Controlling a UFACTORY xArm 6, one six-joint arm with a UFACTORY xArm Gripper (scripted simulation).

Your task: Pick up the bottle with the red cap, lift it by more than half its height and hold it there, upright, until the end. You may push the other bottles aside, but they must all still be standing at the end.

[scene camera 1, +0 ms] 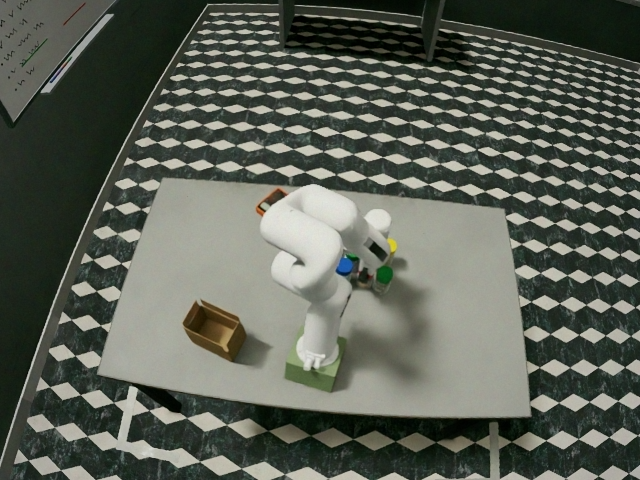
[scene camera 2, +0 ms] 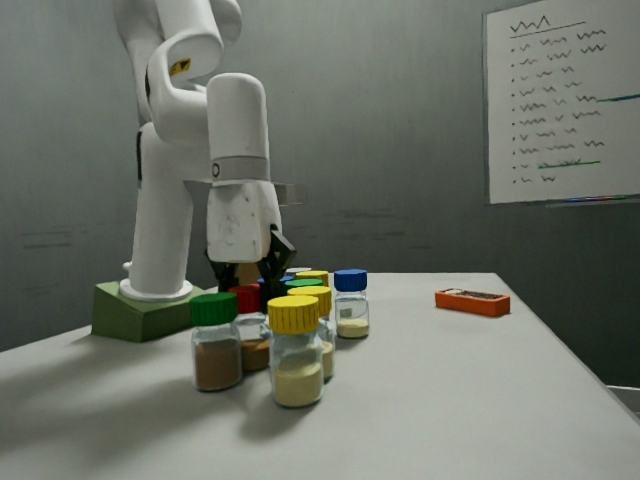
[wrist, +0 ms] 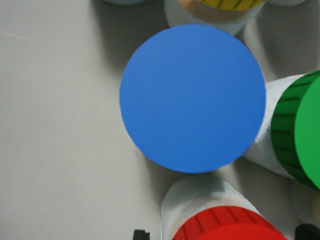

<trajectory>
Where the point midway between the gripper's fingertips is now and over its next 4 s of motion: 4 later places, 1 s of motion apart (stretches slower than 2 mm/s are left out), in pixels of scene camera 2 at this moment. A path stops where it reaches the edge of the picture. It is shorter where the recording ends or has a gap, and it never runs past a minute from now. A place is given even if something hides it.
My gripper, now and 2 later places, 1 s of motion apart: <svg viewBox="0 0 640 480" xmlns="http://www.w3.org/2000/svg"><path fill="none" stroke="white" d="M250 309L249 297L247 270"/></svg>
</trajectory>
